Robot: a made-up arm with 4 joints.
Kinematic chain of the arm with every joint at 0, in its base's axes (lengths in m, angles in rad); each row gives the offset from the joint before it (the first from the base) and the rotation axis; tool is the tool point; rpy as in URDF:
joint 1: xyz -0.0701 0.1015 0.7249 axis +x
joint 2: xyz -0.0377 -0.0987 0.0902 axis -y
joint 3: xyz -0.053 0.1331 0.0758 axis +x
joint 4: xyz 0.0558 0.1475 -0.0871 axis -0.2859 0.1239 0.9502
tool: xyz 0.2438 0.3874 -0.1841 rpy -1.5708 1.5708 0
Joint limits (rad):
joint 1: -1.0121..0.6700
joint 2: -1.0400..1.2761
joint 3: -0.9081..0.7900
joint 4: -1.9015..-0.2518
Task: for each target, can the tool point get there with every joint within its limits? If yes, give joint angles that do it. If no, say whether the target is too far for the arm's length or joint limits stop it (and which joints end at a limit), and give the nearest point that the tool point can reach.
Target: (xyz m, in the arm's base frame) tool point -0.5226 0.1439 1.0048
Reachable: no: joint limits stop it (at a limit: joint 2, joint 3, joint 4) | nearest point -0.1259 0.1787 1.2346 | short by 0.460 m
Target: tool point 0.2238 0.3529 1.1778
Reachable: yes | joints 0.0004 0.9187 0.1670 -1.0014
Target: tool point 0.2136 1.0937 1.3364
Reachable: no: too far | nearest point 0.0725 0.7093 1.0995 | short by 0.473 m
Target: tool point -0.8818 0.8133 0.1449
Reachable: no: too far | nearest point -0.3205 0.4509 0.4402 | short by 0.730 m
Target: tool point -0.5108 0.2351 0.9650
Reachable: no: joint limits stop it (at a limit: joint 2, joint 3, joint 4) | nearest point -0.1259 0.3522 1.1754 | short by 0.454 m
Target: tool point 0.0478 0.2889 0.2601
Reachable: yes | joints -0.3659 -0.6559 -0.3720 -0.4656
